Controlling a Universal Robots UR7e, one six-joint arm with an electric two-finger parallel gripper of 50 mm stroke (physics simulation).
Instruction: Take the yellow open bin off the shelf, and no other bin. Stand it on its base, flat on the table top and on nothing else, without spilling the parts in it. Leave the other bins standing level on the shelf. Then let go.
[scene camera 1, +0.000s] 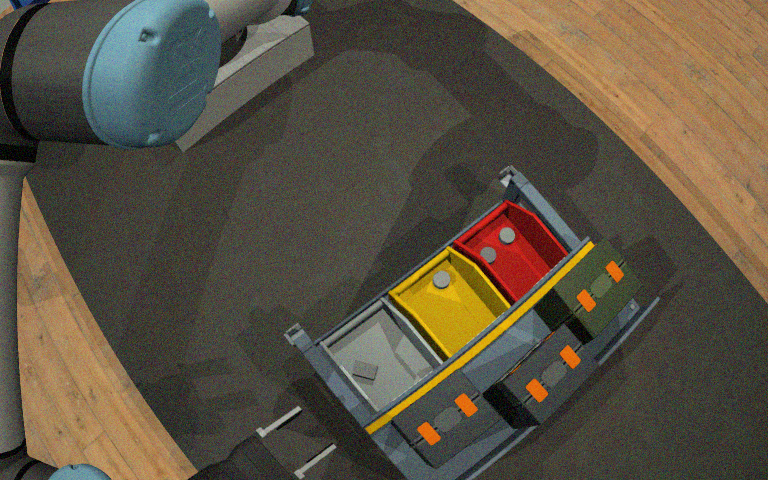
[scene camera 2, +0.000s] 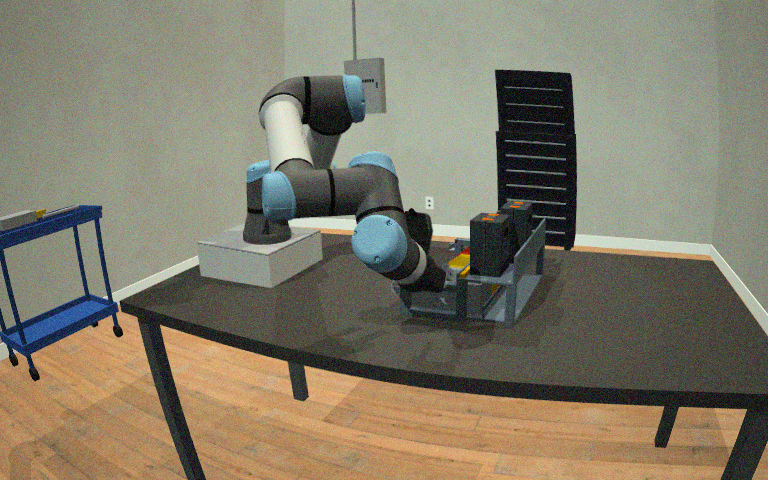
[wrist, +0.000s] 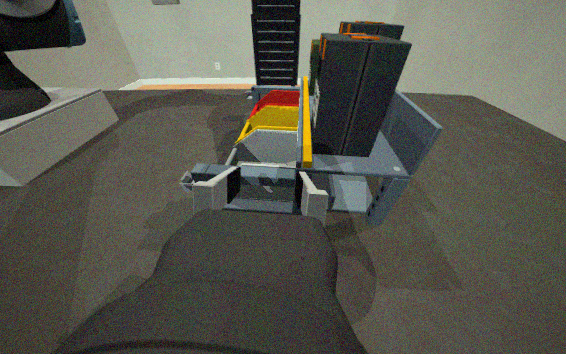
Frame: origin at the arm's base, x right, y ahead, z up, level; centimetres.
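Where they show: gripper, fingertip midpoint: (scene camera 1: 314, 429) (scene camera 2: 437, 274) (wrist: 268, 181); arm's base, origin of the base link: (scene camera 2: 266, 237) (wrist: 7, 109).
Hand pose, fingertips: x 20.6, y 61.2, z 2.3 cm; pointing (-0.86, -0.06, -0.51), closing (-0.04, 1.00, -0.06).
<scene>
Things, the pixels of their centre, and the offset from my fingertips. Level surfaces: height alone.
- yellow open bin, body centre: (scene camera 1: 459, 317) (wrist: 279, 132) (scene camera 2: 467, 275) dx -23.5, dy -0.9, dz -7.9 cm
- grey bin, body centre: (scene camera 1: 391, 370) (wrist: 273, 164) (scene camera 2: 452, 289) dx -12.3, dy -1.0, dz -7.9 cm
- red bin, body centre: (scene camera 1: 520, 265) (wrist: 283, 111) dx -34.7, dy -0.8, dz -7.9 cm
- round grey part, body centre: (scene camera 1: 441, 280) dx -25.7, dy -6.9, dz -10.9 cm
- yellow rail, body centre: (scene camera 1: 492, 336) (wrist: 306, 103) dx -23.4, dy +4.2, dz -1.6 cm
- table, its level: dz -12.3 cm
The yellow open bin (scene camera 1: 470, 308) (scene camera 2: 459, 261) (wrist: 275, 119) stands on the shelf (scene camera 1: 335, 386) (scene camera 2: 528, 261) (wrist: 416, 126), between the grey bin (scene camera 1: 387, 353) (wrist: 272, 145) and the red bin (scene camera 1: 532, 264) (wrist: 282, 97). A round grey part (scene camera 1: 441, 279) shows inside it; its front portion is partly hidden by the yellow rail. My gripper (scene camera 1: 317, 427) (wrist: 268, 181) is open and empty. It lies low and tilted outside the shelf's end beside the grey bin, apart from the yellow bin. In scene camera 2, the arm and the shelf hide its fingertips.
Two dark cases (scene camera 1: 450, 421) (scene camera 2: 488, 246) (wrist: 340, 100) and a green case (scene camera 1: 600, 288) stand on the shelf behind the yellow rail (scene camera 1: 481, 337) (wrist: 306, 125). The shelf's end posts and tall back panel rise nearby. The robot's pedestal (scene camera 2: 260, 254) stands on the table (scene camera 2: 623, 339).
</scene>
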